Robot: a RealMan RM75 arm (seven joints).
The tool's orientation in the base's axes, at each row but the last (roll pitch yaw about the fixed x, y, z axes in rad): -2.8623 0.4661 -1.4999; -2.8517 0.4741 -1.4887; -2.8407 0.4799 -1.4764; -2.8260 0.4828 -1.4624; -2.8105 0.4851 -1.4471; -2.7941 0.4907 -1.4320; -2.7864 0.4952 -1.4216; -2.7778 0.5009 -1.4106; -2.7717 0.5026 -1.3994; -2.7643 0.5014 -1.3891; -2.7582 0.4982 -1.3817
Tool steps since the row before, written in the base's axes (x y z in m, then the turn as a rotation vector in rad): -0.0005 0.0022 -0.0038 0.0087 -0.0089 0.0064; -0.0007 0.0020 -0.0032 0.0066 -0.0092 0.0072; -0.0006 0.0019 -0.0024 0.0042 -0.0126 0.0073; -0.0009 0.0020 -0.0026 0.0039 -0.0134 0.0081; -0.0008 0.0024 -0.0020 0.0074 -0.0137 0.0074; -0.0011 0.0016 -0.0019 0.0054 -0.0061 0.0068; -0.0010 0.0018 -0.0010 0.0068 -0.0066 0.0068; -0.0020 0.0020 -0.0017 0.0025 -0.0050 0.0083; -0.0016 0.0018 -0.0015 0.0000 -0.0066 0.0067; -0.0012 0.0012 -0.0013 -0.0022 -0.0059 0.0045; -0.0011 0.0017 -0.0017 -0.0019 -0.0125 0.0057
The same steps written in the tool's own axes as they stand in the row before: -0.0003 0.0015 0.0041 0.0056 -0.0105 -0.0074; -0.0004 0.0016 0.0035 0.0054 -0.0087 -0.0087; -0.0006 0.0013 0.0028 0.0081 -0.0065 -0.0110; -0.0006 0.0017 0.0029 0.0084 -0.0065 -0.0121; -0.0013 0.0014 0.0026 0.0094 -0.0097 -0.0108; -0.0006 0.0017 0.0020 0.0028 -0.0074 -0.0071; -0.0012 0.0013 0.0014 0.0034 -0.0087 -0.0070; -0.0012 0.0025 0.0018 0.0007 -0.0051 -0.0086; -0.0011 0.0020 0.0017 0.0025 -0.0022 -0.0088; -0.0006 0.0016 0.0013 0.0026 0.0006 -0.0073; -0.0008 0.0016 0.0019 0.0077 -0.0001 -0.0115
